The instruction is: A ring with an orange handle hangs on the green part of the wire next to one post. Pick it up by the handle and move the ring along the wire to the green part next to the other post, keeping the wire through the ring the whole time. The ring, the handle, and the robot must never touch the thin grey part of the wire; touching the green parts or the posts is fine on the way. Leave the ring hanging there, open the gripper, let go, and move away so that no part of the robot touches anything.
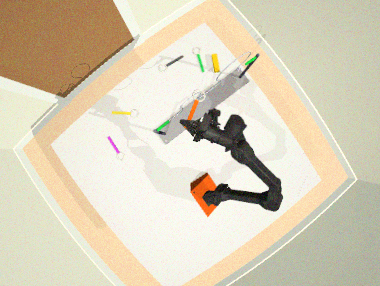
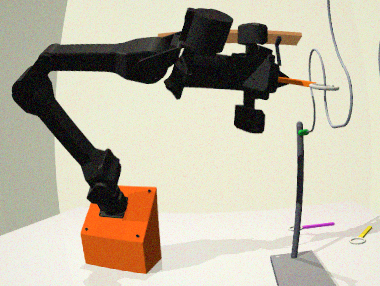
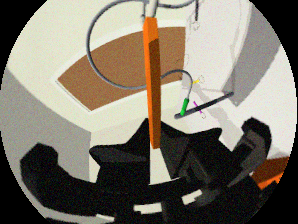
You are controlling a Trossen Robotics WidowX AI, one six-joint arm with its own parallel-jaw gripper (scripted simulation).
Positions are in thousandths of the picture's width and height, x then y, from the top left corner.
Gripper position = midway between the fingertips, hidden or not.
my gripper: image 1 472, 421; image 2 759, 281; image 3 505, 538
